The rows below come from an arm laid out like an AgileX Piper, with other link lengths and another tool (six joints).
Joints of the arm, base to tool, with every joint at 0 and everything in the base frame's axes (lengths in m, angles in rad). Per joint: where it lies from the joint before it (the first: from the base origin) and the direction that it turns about. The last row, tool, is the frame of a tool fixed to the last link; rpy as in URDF.
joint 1: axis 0 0 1 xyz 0 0 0.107
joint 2: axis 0 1 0 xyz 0 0 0
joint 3: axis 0 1 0 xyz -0.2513 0 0.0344
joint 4: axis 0.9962 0 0.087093 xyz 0.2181 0 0.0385
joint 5: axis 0 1 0 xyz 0 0 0
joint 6: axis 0.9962 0 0.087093 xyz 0.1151 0 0.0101
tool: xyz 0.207 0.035 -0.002 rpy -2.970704 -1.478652 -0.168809
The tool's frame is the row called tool.
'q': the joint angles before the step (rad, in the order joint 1, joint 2, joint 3, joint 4, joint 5, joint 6). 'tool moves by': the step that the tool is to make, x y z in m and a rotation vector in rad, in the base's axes. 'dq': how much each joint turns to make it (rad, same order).
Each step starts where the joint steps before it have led.
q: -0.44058 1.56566 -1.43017 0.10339 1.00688 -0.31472
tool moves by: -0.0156 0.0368 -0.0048 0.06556 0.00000 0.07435
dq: 0.00020 -0.06599 0.09786 0.10302 0.00817 -0.09143
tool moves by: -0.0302 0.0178 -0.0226 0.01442 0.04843 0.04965
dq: -0.00006 -0.06132 0.13807 0.02013 -0.01575 -0.06279
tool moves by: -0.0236 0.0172 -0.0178 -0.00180 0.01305 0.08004
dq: -0.00005 -0.06556 0.13648 0.03772 -0.03933 -0.10777
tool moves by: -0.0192 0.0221 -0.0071 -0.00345 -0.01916 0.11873
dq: -0.00031 -0.07762 0.11079 0.06648 -0.01546 -0.15573
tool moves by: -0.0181 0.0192 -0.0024 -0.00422 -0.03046 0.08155
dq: 0.00058 -0.09671 0.10260 0.05161 -0.00490 -0.10857
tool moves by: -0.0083 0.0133 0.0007 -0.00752 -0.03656 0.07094
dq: -0.00058 -0.06335 0.05952 0.04715 -0.00165 -0.09711
